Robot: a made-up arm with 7 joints. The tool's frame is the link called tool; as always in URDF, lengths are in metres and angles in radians. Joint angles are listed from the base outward.
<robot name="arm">
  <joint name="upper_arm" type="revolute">
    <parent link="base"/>
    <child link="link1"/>
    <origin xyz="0 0 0.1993" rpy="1.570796 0 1.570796"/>
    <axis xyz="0 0 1"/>
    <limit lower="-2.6" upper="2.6"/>
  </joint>
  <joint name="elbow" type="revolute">
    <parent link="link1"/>
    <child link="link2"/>
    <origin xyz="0.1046 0.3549 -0.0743" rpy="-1.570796 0 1.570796"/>
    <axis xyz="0 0 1"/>
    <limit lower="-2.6" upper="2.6"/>
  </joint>
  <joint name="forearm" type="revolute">
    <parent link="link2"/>
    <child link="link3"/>
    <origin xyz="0.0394 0.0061 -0.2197" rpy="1.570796 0 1.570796"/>
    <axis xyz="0 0 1"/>
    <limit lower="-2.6" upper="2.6"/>
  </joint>
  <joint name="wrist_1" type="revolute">
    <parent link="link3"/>
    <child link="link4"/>
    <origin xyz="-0.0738 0.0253 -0.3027" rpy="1.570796 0 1.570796"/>
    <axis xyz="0 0 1"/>
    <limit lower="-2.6" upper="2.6"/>
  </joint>
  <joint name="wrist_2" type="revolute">
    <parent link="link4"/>
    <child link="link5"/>
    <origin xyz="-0.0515 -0.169 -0.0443" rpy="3.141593 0 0"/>
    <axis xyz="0 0 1"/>
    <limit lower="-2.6" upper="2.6"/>
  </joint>
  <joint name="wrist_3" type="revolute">
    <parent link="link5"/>
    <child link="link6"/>
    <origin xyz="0.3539 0.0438 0.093" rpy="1.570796 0 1.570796"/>
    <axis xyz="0 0 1"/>
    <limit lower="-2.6" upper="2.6"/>
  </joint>
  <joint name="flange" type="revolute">
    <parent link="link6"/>
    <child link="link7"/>
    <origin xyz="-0.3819 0.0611 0.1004" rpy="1.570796 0 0"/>
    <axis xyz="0 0 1"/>
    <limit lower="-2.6" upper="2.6"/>
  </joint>
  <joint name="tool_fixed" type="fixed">
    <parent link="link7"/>
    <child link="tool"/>
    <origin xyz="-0.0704 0.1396 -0.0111" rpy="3.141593 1.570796 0"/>
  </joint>
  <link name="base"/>
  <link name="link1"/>
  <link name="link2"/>
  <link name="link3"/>
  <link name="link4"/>
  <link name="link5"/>
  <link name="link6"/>
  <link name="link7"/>
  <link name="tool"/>
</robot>
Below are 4 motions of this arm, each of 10 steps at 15 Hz.
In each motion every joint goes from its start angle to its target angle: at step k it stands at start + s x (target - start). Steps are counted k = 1, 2, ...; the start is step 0. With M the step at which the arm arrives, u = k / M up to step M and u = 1 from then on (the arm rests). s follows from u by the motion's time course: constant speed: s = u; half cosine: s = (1 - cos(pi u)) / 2; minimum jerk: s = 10 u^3 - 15 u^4 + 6 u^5.
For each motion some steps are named. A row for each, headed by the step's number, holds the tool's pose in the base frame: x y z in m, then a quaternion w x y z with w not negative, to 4 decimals.
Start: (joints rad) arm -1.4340 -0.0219 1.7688 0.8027 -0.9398 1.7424 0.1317
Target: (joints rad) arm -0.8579 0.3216 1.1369 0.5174 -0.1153 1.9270 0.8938
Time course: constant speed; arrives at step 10
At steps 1, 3, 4, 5, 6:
1: 0.0882 0.5200 0.2289 0.0354 -0.1619 0.1952 -0.9667
3: 0.1835 0.4789 0.3134 0.0428 0.1163 -0.3300 0.9358
4: 0.2257 0.4411 0.3578 0.0803 0.0926 -0.4018 0.9075
5: 0.2629 0.3919 0.4000 0.1163 0.0690 -0.4748 0.8696
6: 0.2944 0.3322 0.4370 0.1506 0.0461 -0.5476 0.8218

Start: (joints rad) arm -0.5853 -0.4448 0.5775 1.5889 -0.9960 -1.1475 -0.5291
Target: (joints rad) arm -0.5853 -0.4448 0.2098 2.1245 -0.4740 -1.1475 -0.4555
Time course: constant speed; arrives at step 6
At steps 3, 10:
3: 0.2961 0.8289 -0.1160 0.2784 -0.9184 -0.0908 -0.2661
10: 0.3998 0.7650 -0.0783 0.1992 -0.9241 -0.0467 -0.3229

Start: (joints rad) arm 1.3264 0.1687 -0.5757 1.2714 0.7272 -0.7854 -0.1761
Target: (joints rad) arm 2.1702 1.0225 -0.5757 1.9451 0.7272 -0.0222 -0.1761
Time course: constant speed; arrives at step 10
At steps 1, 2, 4, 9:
1: 0.0308 -0.6339 -0.1275 0.7043 0.5297 0.4523 -0.1371
2: 0.0008 -0.6602 -0.1241 0.7073 0.5477 0.4147 -0.1667
4: -0.0778 -0.6995 -0.1259 0.7015 0.5747 0.3503 -0.2344
9: -0.3078 -0.7113 -0.1372 0.6431 0.5790 0.2720 -0.4210

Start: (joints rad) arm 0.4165 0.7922 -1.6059 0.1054 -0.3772 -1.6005 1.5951
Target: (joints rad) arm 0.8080 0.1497 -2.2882 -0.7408 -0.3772 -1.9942 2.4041
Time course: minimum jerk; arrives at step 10
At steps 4, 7, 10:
4: -0.1896 -0.0374 -0.2491 0.7934 0.2641 0.4959 0.2340
7: -0.3376 0.2280 -0.1890 0.8334 0.3170 0.3756 0.2528
10: -0.3829 0.2621 -0.1433 0.8518 0.3039 0.3545 0.2376

